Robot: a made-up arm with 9 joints.
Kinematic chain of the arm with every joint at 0, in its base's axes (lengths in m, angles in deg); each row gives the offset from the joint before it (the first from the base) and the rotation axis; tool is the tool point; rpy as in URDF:
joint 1: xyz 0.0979 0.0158 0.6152 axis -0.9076 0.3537 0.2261
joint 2: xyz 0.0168 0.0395 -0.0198 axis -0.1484 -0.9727 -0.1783
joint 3: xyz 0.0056 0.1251 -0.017 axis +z
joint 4: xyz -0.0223 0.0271 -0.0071 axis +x
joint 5: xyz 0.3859 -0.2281 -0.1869 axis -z
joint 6: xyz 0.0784 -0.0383 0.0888 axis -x
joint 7: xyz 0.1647 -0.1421 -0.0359 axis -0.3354 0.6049 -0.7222
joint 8: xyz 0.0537 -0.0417 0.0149 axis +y
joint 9: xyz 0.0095 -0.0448 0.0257 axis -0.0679 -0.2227 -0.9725
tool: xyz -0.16 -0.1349 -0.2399 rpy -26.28 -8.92 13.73
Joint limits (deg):
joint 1: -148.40..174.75
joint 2: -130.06..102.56
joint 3: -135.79..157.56
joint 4: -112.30..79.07
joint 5: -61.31..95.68
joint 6: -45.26..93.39
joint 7: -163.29..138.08
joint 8: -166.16..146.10
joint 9: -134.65..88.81
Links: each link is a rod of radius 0.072 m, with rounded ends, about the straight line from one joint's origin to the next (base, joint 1, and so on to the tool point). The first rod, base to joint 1, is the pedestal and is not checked.
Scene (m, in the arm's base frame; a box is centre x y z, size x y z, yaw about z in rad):
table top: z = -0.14
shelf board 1: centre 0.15 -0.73 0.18 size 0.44 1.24 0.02 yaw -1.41
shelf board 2: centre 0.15 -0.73 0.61 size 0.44 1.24 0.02 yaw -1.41
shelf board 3: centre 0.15 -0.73 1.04 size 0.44 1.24 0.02 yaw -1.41
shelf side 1: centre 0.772 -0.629 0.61 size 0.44 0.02 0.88 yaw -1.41
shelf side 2: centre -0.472 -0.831 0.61 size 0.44 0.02 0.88 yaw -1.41
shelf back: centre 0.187 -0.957 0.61 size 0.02 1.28 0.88 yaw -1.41
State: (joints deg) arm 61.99 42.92 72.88 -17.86 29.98 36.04 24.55 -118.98 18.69
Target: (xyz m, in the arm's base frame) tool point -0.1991 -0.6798 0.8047
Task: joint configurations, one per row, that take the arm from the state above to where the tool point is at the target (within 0.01 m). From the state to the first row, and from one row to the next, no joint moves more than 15 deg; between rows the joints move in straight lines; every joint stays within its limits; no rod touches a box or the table.
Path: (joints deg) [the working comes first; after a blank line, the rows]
Joints at the target: -9.53 71.79 -6.42 -14.99 45.47 23.48 25.09 -115.36 15.36
Straight joint move there: touches shelf board 3.

1: 49.96 47.60 59.33 -18.97 37.68 35.57 29.11 -116.06 16.85
2: 37.94 52.28 45.78 -20.08 45.38 35.10 33.68 -113.15 15.01
3: 25.91 56.96 32.24 -21.18 53.08 34.63 38.24 -110.23 13.17
4: 13.89 61.65 18.69 -22.29 60.78 34.16 42.81 -107.31 11.32
5: 1.86 66.33 5.14 -23.40 68.48 33.69 47.37 -104.39 9.48
6: -3.83 69.06 -0.64 -19.19 56.97 28.58 36.23 -109.88 12.42
7: -9.53 71.79 -6.42 -14.99 45.47 23.48 25.09 -115.36 15.36

